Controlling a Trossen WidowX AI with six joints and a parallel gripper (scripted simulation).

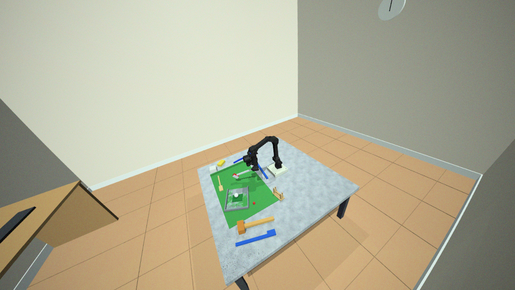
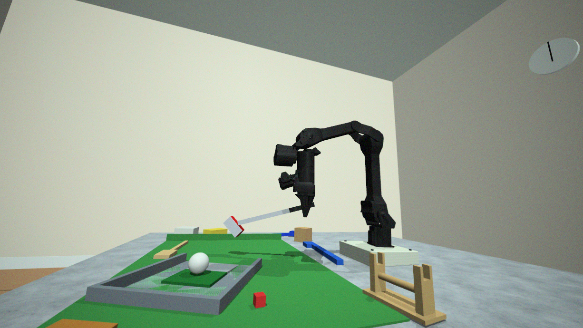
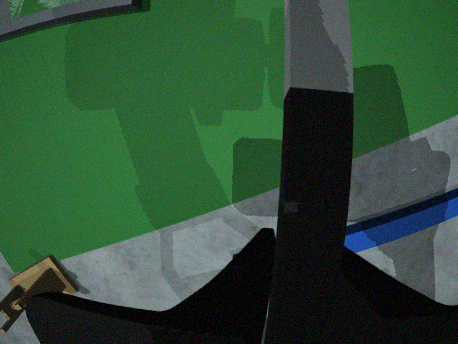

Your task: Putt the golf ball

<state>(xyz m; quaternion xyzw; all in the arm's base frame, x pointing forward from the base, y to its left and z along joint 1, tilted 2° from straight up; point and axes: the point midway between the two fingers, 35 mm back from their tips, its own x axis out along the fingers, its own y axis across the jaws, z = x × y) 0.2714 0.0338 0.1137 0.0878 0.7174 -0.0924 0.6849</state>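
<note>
The red putter lies 120 mm ahead of my gripper tip and 30 mm to the right of it. From my gripper tip the other things lie so: white golf ball 270 mm ahead, 140 mm to the left, 100 mm below; then green mat 210 mm ahead, 20 mm to the left, 130 mm below; then wooden rack 100 mm behind, 300 mm to the left, 90 mm below.
</note>
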